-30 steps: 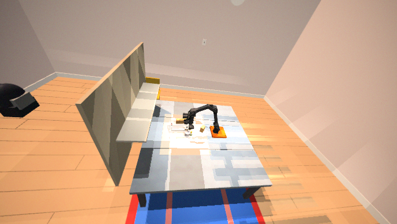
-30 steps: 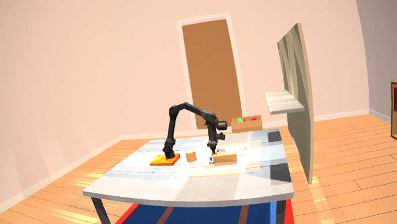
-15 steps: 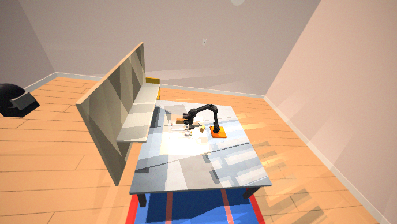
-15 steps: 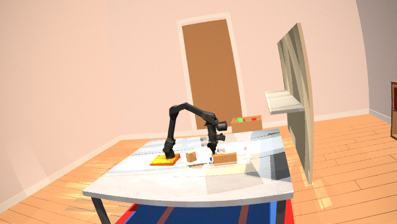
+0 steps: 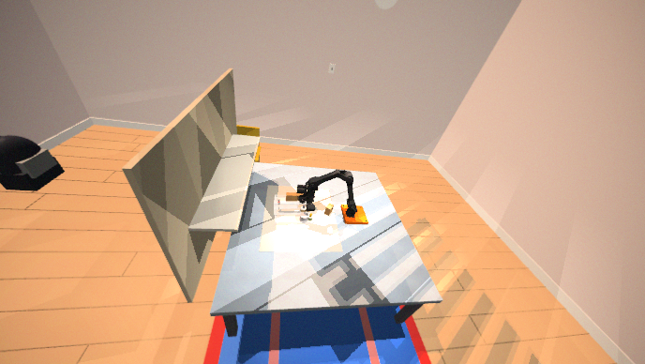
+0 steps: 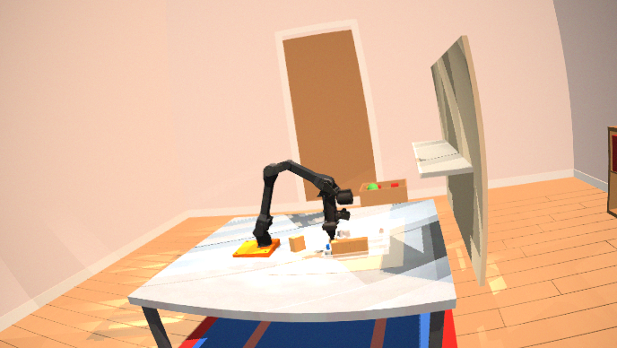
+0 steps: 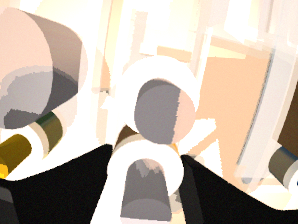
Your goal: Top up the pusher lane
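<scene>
The clear lane unit is 140 mm ahead of my gripper tip, 30 mm to the right of it and 20 mm below it. Also, from my gripper tip: small brown box 170 mm behind, 10 mm to the left; then shelf 500 mm ahead, 330 mm above, 10 mm to the right.
</scene>
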